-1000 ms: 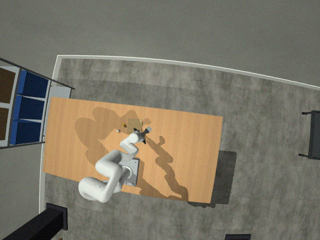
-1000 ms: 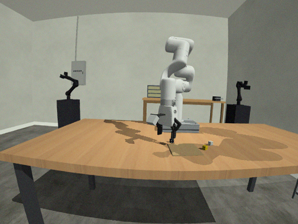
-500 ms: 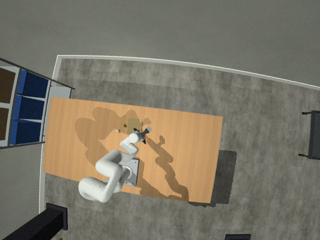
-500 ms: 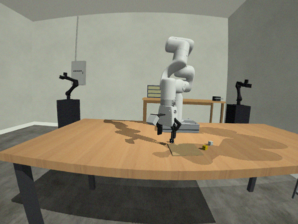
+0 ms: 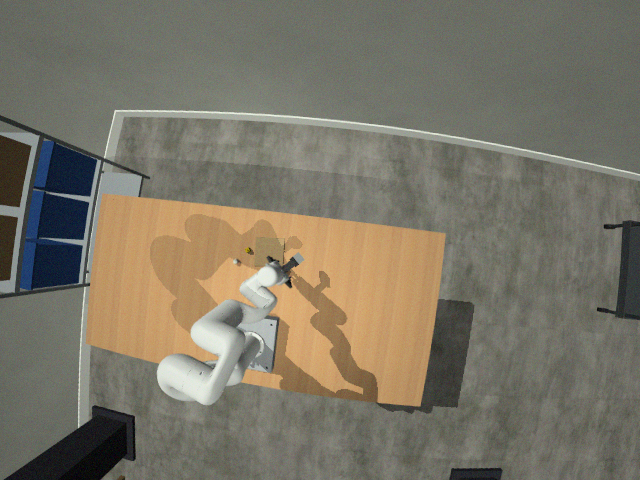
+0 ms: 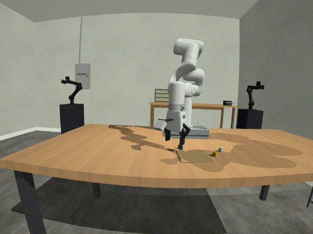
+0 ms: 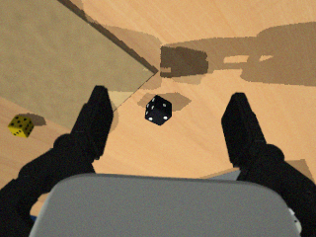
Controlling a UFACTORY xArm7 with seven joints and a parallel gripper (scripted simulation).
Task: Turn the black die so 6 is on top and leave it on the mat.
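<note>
My hand is 20 mm past the black die, 40 mm to the right of it and 40 mm above it. Round my hand: yellow die (80 mm ahead, 180 mm to the left, 40 mm below); then white die (20 mm ahead, 240 mm to the left, 40 mm below); then tan mat (80 mm ahead, 80 mm to the left, 50 mm below).
</note>
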